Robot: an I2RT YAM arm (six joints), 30 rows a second.
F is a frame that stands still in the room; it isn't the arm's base.
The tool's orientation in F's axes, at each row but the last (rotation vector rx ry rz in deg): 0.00, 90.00, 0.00; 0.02, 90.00, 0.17; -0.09, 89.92, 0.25; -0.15, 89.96, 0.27; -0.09, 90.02, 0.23; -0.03, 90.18, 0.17; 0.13, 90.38, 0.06; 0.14, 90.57, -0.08
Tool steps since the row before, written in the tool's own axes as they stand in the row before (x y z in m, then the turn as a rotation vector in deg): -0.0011, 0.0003, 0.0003, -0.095, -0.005, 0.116; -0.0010, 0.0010, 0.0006, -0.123, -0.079, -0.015; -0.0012, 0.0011, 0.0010, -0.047, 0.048, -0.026; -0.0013, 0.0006, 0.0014, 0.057, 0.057, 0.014; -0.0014, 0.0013, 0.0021, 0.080, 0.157, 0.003; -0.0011, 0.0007, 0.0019, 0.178, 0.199, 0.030; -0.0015, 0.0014, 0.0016, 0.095, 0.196, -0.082; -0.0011, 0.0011, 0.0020, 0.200, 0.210, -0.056
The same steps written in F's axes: 0.0003, 0.0003, 0.0011, 0.116, -0.005, 0.095; 0.0006, 0.0010, 0.0010, -0.015, -0.079, 0.123; 0.0010, 0.0011, 0.0012, -0.026, 0.048, 0.047; 0.0014, 0.0006, 0.0013, 0.014, 0.057, -0.057; 0.0021, 0.0013, 0.0014, 0.002, 0.157, -0.080; 0.0019, 0.0007, 0.0011, 0.029, 0.199, -0.178; 0.0016, 0.0014, 0.0015, -0.082, 0.196, -0.094; 0.0020, 0.0011, 0.0011, -0.057, 0.210, -0.199
